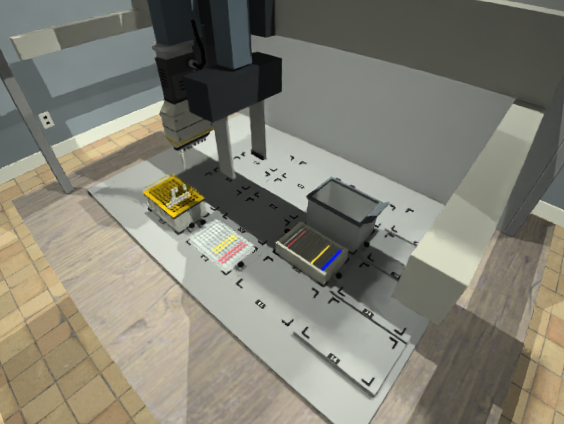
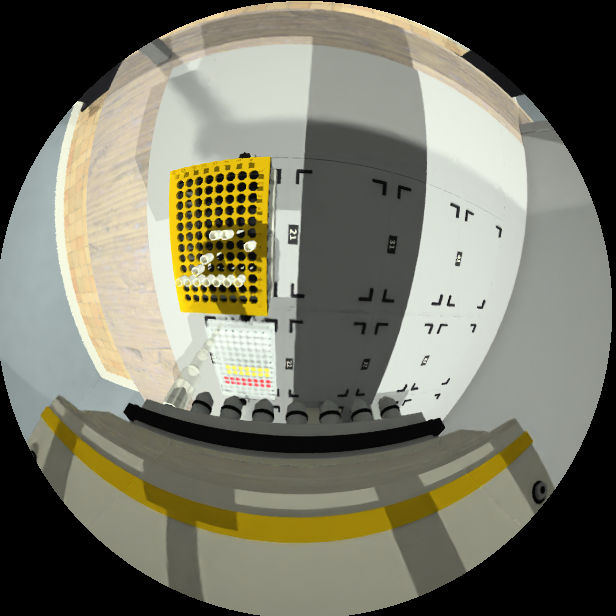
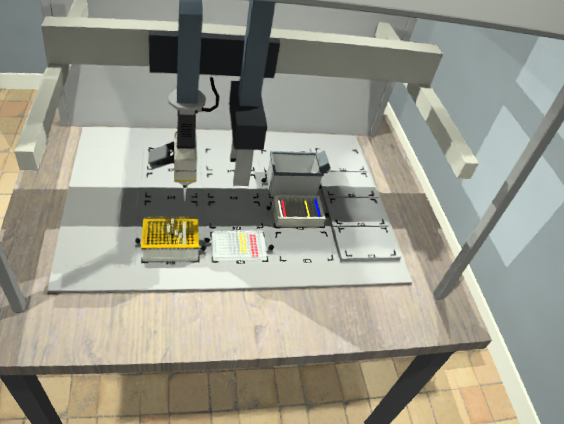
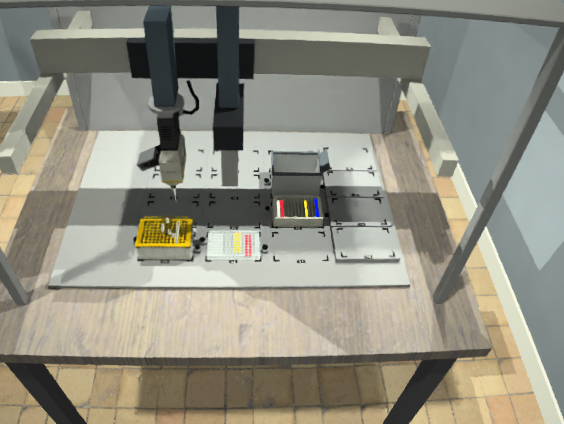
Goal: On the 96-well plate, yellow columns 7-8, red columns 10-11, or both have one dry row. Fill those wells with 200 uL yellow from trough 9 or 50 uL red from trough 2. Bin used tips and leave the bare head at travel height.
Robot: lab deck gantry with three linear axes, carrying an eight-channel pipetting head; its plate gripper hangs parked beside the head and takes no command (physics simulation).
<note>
I see a dark rear panel [image 1: 424, 131].
The dark rear panel is seen too in image 3 [image 3: 292, 103] and in image 4 [image 4: 272, 102].
</note>
